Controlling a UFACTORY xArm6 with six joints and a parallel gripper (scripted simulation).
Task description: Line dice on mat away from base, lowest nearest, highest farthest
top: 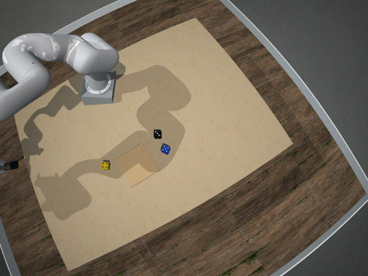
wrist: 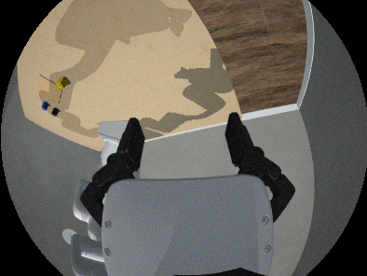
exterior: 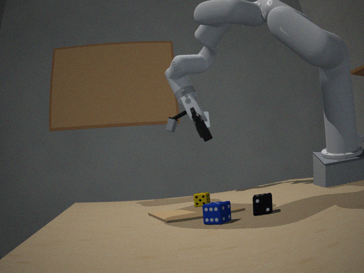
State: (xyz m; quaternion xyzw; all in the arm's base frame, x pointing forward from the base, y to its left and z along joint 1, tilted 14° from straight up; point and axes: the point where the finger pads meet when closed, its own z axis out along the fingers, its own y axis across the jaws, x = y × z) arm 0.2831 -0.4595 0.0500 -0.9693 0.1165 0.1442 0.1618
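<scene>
My hand is 8 cm short of the yellow die, 38 cm to the right of it and 19 cm above it. The rest, counted from my hand: thin tan mat: 11 cm ahead, 51 cm to the left, 20 cm below; then blue die: 9 cm ahead, 64 cm to the left, 19 cm below; then black die: 2 cm ahead, 63 cm to the left, 19 cm below.
</scene>
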